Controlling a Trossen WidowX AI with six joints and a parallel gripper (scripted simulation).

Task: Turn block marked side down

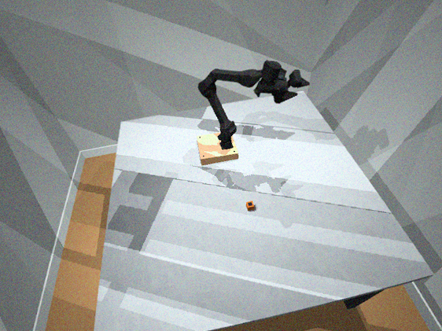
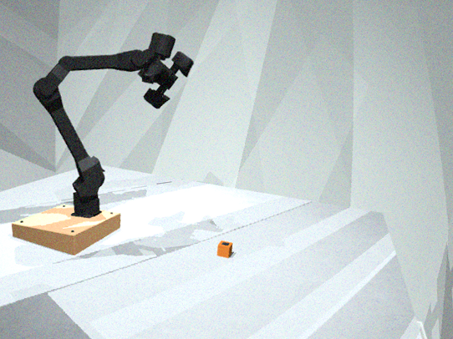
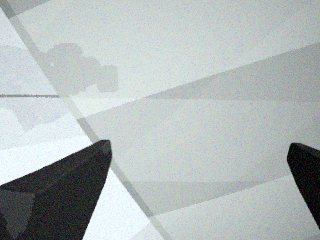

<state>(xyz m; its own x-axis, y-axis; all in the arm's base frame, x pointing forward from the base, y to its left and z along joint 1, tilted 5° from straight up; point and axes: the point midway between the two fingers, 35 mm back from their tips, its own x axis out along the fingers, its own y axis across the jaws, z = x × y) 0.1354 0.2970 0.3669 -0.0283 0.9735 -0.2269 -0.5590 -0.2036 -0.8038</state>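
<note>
Right now my gripper tip is 290 mm short of the small orange block, 320 mm to the left of it and 370 mm above it.
</note>
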